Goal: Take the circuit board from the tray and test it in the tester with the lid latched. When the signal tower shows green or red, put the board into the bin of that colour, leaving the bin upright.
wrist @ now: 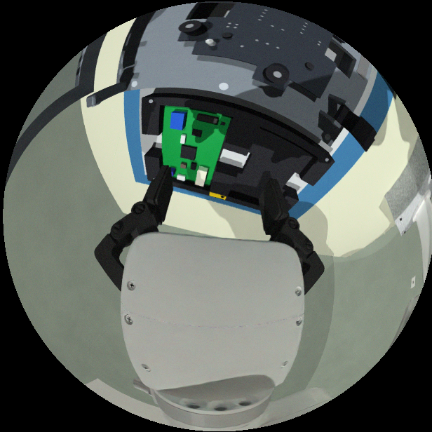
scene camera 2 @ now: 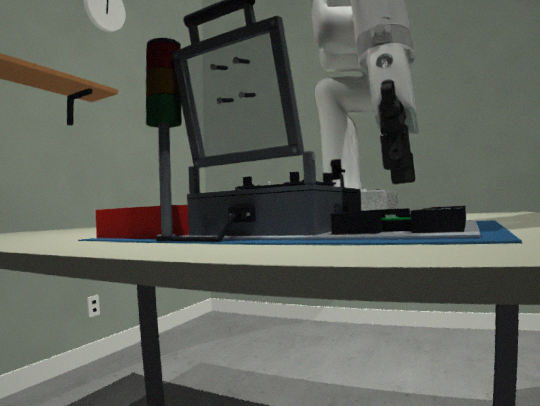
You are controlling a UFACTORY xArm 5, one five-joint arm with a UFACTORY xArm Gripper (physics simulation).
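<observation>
The green circuit board lies in the black tray, at the left part of the tray in the wrist view. My gripper is open and empty, above the tray, its fingers wide apart. The board's near edge shows by the left finger. The grey tester stands beside the tray. Its lid is raised, tilted back, with several pins on its clear panel. The signal tower shows no lit lamp. The red bin stands upright, partly hidden. A green bin does not show.
A blue mat lies under the equipment on the table. The tower's pole stands in front of the red bin. A black latch rises at the tester's tray side. A wooden shelf is on the wall.
</observation>
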